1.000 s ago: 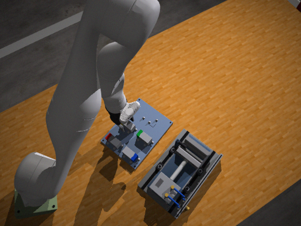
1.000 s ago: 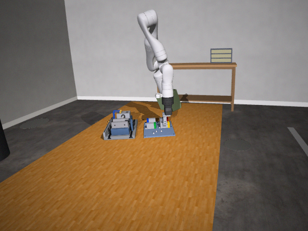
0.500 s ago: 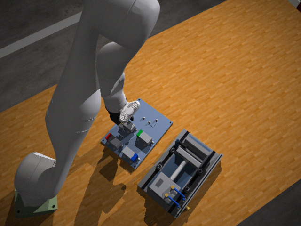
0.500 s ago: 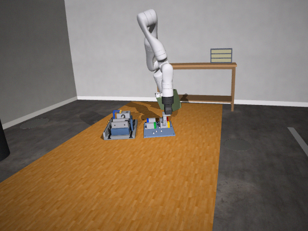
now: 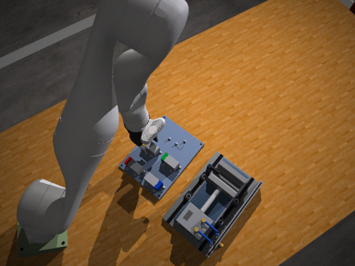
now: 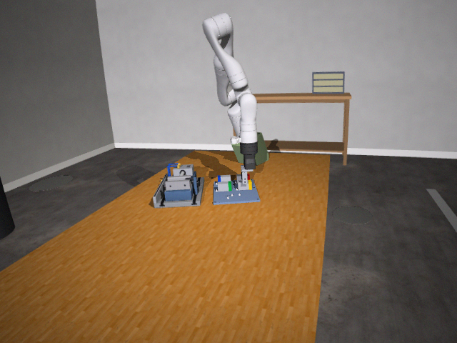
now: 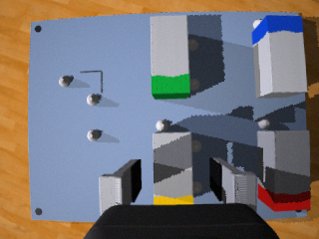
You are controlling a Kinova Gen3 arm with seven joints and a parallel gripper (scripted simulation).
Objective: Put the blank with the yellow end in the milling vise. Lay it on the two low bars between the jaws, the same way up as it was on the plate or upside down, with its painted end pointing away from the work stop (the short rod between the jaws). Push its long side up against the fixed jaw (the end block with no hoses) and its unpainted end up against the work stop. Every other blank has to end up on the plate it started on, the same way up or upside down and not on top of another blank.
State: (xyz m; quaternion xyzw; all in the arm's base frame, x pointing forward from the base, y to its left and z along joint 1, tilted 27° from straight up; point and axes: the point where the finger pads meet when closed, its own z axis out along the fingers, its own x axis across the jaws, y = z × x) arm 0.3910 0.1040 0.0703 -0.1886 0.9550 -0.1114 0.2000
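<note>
Now: hand 30 mm above the yellow-ended blank. The rest, counted from my hand: blue plate 60 mm below, 40 mm to the right, 20 mm ahead; then red-ended blank 80 mm behind, 30 mm to the right, 30 mm below; then green-ended blank 80 mm to the right, 30 mm below, 30 mm ahead.
</note>
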